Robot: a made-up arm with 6 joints.
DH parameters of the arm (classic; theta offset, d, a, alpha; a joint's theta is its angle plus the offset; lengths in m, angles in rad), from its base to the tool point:
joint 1: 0 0.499 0.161 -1.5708
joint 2: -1.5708 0 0.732 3.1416
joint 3: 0 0 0.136 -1.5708
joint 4: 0 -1.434 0 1.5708
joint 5: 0 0 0 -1.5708
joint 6: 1.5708 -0.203 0 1.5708
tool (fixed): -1.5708 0 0 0
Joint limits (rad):
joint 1: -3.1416..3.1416
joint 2: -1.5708..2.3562
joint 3: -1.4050..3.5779
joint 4: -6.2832..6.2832
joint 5: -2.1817..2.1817
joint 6: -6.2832..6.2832
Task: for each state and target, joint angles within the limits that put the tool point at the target. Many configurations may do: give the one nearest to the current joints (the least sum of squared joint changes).
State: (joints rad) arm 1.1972 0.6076 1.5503 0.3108 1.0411 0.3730
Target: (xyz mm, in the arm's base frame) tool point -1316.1 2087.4 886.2
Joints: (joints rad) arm 2.1154 1.3143 1.2788 0.3476 0.6939 0.3730
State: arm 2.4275 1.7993 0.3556 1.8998 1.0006 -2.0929
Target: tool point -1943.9 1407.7 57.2
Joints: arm 2.4619 1.4722 1.0783 1.8188 0.7014 -2.0929
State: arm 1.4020 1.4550 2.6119 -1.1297 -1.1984 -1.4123
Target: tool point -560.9 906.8 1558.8
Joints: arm 1.9435 2.0729 3.4218 -1.2436 -1.5824 -1.4123
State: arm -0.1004 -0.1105 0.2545 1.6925 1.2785 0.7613
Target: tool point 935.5 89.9 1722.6
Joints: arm -0.1159 -0.7481 -0.3099 1.8028 1.5972 0.7613
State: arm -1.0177 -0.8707 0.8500 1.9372 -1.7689 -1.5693
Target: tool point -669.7 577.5 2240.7
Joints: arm -0.9209 -0.9657 0.7699 1.9098 -1.8559 -1.5693
